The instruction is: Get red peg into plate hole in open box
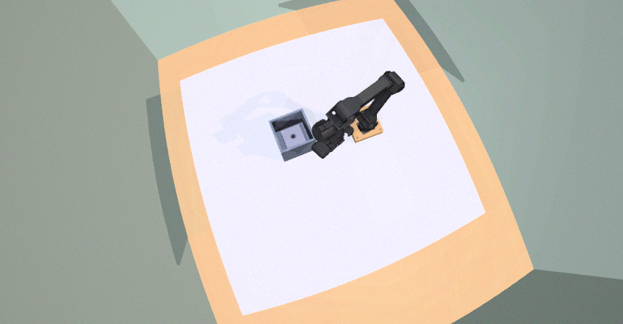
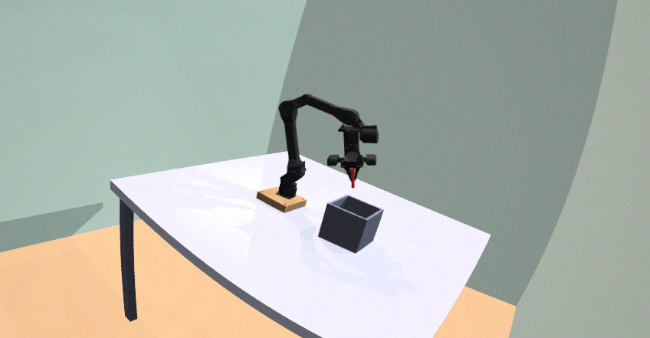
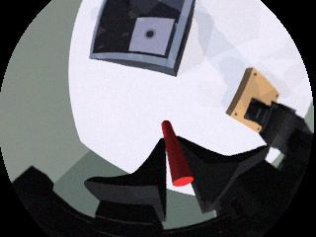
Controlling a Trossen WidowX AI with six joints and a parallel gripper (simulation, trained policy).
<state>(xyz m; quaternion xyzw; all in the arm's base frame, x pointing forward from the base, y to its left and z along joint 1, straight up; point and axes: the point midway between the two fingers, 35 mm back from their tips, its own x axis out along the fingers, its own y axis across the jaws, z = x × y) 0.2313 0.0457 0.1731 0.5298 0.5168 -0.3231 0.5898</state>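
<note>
Right now my gripper tip is 80 mm short of the plate, 170 mm to the left of it and 130 mm above it. The rest, counted from my gripper tip: red peg (10 mm to the right, 10 mm above).
</note>
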